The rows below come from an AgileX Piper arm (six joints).
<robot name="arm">
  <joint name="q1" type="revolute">
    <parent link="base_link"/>
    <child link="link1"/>
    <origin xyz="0 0 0.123"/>
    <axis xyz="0 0 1"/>
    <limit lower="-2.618" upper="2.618"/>
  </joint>
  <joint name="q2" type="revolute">
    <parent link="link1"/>
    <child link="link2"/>
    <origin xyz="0 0 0" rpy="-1.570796 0 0"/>
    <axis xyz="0 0 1"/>
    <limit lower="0" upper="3.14"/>
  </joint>
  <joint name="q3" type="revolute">
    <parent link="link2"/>
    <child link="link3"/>
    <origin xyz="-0.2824 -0.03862 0"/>
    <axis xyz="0 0 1"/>
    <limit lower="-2.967" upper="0"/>
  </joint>
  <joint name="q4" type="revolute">
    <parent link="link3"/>
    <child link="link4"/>
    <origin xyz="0.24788 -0.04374 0" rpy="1.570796 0 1.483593"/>
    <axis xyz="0 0 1"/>
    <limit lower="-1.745" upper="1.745"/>
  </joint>
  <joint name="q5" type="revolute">
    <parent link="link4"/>
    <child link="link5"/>
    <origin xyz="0 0 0" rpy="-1.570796 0 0"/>
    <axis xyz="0 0 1"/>
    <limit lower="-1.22" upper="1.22"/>
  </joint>
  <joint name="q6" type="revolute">
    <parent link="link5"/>
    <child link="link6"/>
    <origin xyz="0 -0.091 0" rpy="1.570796 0 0"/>
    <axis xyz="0 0 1"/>
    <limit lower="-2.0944" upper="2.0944"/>
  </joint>
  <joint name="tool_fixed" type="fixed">
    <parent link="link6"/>
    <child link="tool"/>
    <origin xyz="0 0 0"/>
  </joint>
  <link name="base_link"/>
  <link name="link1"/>
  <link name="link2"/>
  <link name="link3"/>
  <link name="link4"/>
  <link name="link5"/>
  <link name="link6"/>
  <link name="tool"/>
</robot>
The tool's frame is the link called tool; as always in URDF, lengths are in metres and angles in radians.
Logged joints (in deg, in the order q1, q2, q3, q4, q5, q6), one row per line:
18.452, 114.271, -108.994, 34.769, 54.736, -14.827
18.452, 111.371, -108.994, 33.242, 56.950, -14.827
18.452, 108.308, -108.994, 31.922, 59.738, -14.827
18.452, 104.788, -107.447, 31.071, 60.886, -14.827
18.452, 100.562, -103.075, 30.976, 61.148, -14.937
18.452, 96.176, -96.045, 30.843, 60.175, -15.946
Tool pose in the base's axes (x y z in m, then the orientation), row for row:
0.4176, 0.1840, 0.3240, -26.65, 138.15, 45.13
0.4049, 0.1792, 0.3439, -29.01, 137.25, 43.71
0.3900, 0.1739, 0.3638, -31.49, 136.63, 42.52
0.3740, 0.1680, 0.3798, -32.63, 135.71, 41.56
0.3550, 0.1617, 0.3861, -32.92, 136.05, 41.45
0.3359, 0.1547, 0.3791, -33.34, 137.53, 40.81
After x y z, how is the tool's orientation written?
As a rotation vector, in degrees.
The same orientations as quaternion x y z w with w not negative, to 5 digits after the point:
-0.17327, 0.89821, 0.29342, 0.27767
-0.18927, 0.89547, 0.28518, 0.28456
-0.20581, 0.89299, 0.27790, 0.28805
-0.21405, 0.89027, 0.27264, 0.29543
-0.21564, 0.89119, 0.27152, 0.29250
-0.21721, 0.89599, 0.26587, 0.28167

